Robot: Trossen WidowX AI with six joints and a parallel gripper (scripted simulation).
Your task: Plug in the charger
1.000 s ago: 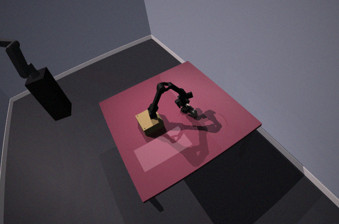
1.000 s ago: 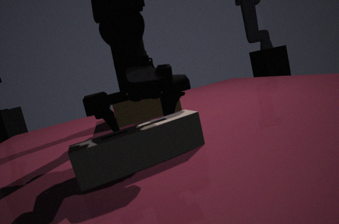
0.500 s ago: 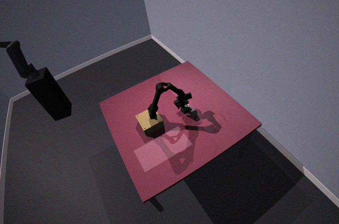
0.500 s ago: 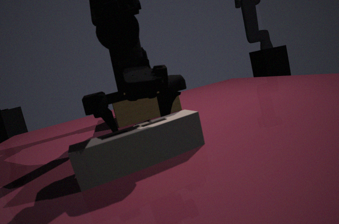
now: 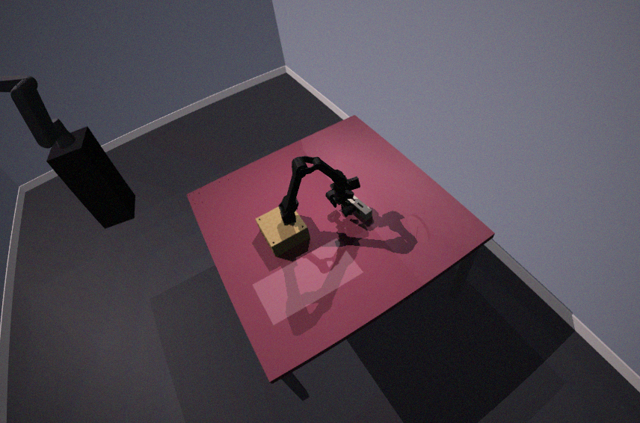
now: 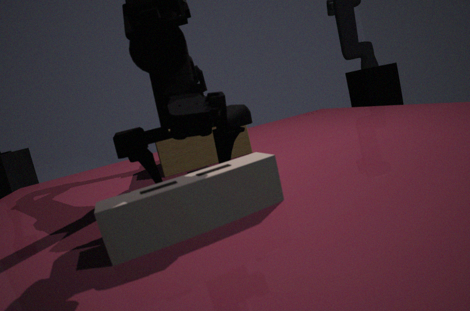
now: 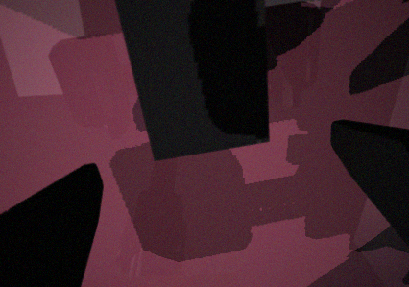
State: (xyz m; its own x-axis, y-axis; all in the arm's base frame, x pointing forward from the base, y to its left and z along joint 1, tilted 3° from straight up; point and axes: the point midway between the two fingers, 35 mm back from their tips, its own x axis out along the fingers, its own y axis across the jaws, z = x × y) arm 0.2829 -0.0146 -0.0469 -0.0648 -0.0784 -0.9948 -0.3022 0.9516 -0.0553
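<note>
Now: the charger 5 cm ahead of my gripper tip, 2 cm to the left of it and 1 cm above it.
</note>
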